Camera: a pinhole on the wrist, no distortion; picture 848 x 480 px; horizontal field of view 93.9 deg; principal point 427.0 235.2 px. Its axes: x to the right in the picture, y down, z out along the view. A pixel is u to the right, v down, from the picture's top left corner.
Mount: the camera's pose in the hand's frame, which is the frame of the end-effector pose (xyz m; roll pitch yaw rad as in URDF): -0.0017 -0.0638 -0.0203 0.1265 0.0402 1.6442
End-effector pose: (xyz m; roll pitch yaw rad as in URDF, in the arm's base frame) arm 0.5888 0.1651 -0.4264 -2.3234 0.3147 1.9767
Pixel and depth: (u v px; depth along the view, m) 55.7 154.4 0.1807
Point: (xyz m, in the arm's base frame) 0.3096 0.1343 -0.3989
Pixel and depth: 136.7 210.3 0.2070
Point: 0.3134 0.1027 -0.4227
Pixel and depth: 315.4 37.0 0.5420
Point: 0.0498 0.2195 -0.7321
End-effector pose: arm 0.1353 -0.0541 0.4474 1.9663 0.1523 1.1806
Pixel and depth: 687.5 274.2 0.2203
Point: 0.3317 -0.1407 0.4562
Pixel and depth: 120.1 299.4 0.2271
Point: 0.2219 -0.1354 0.1543
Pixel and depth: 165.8 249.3 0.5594
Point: 0.4557 -0.2026 -0.1436
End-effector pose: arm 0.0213 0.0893 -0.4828 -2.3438 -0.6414 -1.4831
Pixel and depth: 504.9 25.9 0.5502
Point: 0.3488 -0.4020 -0.5988
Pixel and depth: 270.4 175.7 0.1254
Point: 0.1711 0.0755 -0.4586
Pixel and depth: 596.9 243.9 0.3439
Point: 0.1939 -0.0886 -0.7031
